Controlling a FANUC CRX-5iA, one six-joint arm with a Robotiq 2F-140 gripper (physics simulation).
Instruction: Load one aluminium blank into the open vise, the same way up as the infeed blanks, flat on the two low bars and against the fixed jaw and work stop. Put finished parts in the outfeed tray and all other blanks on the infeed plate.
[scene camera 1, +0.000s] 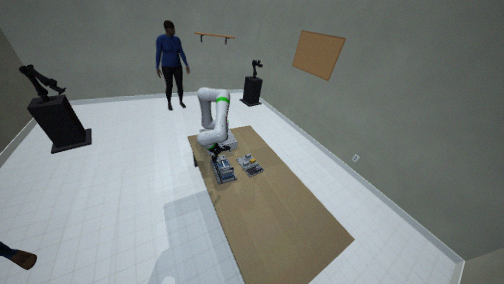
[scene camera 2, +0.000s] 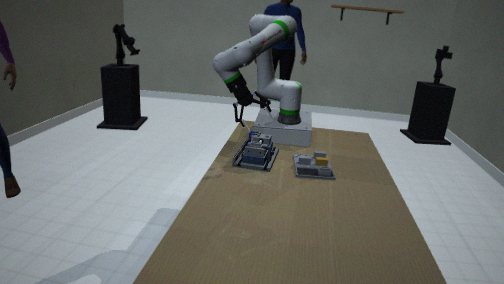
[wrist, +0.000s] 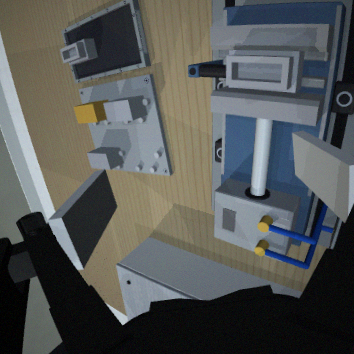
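Pixels of known places: gripper, fingertip midpoint: (scene camera 1: 225, 158) (scene camera 2: 260, 124) (wrist: 199, 171); arm's base, origin of the base link: (scene camera 2: 289, 120).
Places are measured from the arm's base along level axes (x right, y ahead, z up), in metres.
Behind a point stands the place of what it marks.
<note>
My gripper (scene camera 2: 256, 118) @(x 0.201, y 0.401, z 0.083 m) (wrist: 199, 171) @(x 0.201, y 0.401, z 0.083 m) is open and empty. It is tilted above the rear end of the vise (scene camera 1: 225, 172) @(x 0.247, y 0.481, z -0.015 m) (scene camera 2: 255, 159) @(x 0.222, y 0.513, z -0.062 m) (wrist: 240, 145) @(x 0.170, y 0.376, z -0.049 m). A grey part (wrist: 257, 59) @(x 0.225, y 0.464, z 0.006 m) with a rectangular pocket facing up sits between the vise jaws, beside the dark work stop (wrist: 210, 70) @(x 0.171, y 0.464, z -0.013 m); I cannot tell whether it touches both jaws. The infeed plate (wrist: 142, 135) @(x -0.033, y 0.389, z -0.101 m) carries two plain grey blanks, one (wrist: 120, 109) @(x -0.027, y 0.442, z -0.065 m) beside a yellow block (wrist: 90, 112) @(x -0.106, y 0.449, z -0.065 m) (scene camera 2: 321, 162) @(x -0.120, y 0.466, z -0.081 m) and one (wrist: 102, 156) @(x -0.114, y 0.366, z -0.065 m) nearer my left finger. A pocketed part (wrist: 89, 48) @(x -0.087, y 0.553, z -0.090 m) lies in the dark outfeed tray (wrist: 115, 37) @(x -0.033, y 0.554, z -0.103 m).
The grey robot base (scene camera 2: 283, 134) @(x 0.045, y 0.134, z -0.049 m) (wrist: 175, 265) @(x -0.009, y 0.143, z -0.064 m) stands behind the vise. Blue hoses (wrist: 290, 233) @(x 0.232, y 0.299, z 0.000 m) and brass fittings stick up from the vise's rear block. A dark rail runs along the vise's outer side. Pegs stand on the infeed plate. A person (scene camera 1: 171, 52) stands behind the robot.
</note>
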